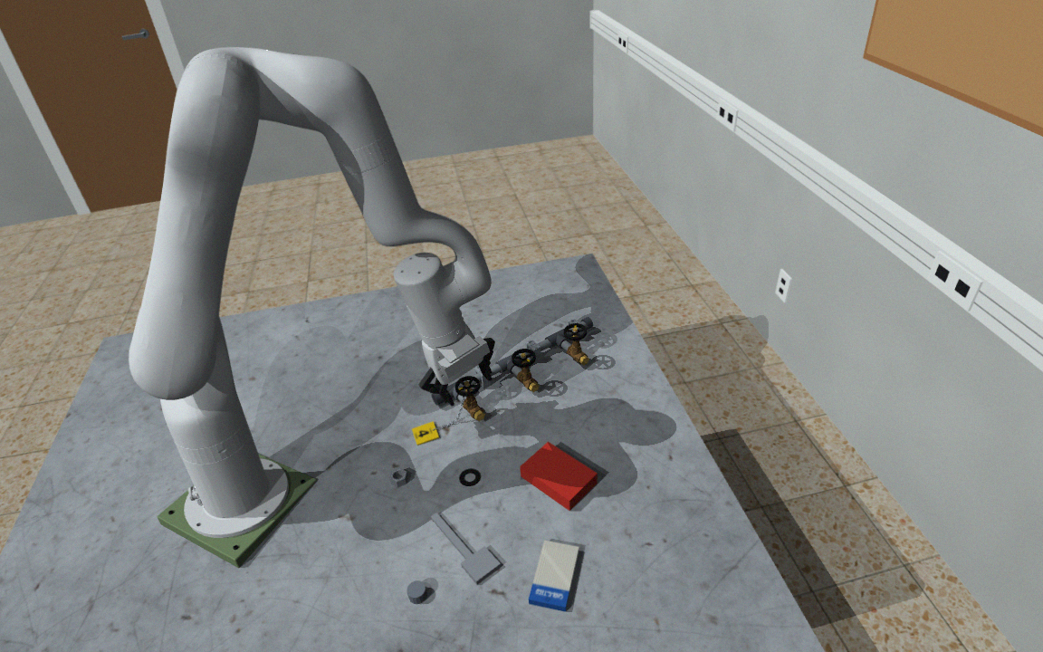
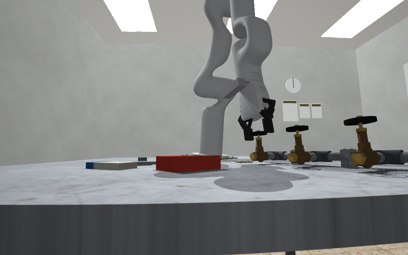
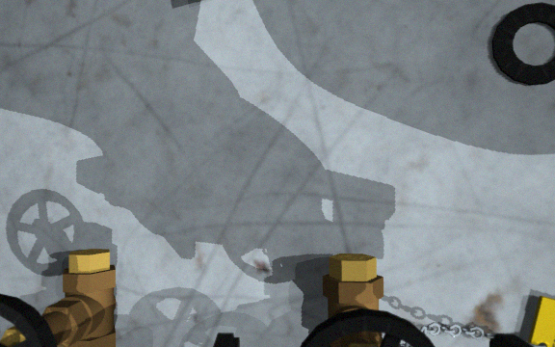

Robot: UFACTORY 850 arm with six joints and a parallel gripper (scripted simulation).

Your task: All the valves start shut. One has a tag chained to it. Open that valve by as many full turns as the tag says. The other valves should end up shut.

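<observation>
Now: hand 9 cm past the yellow tag, 9 cm above it and 2 cm to the left of it. From my hand the other things lie so: black washer (16 cm to the right, 9 cm below, 3 cm behind); then red block (21 cm to the right, 13 cm ahead, 7 cm below); then grey nut (17 cm behind, 12 cm to the right, 8 cm below).
</observation>
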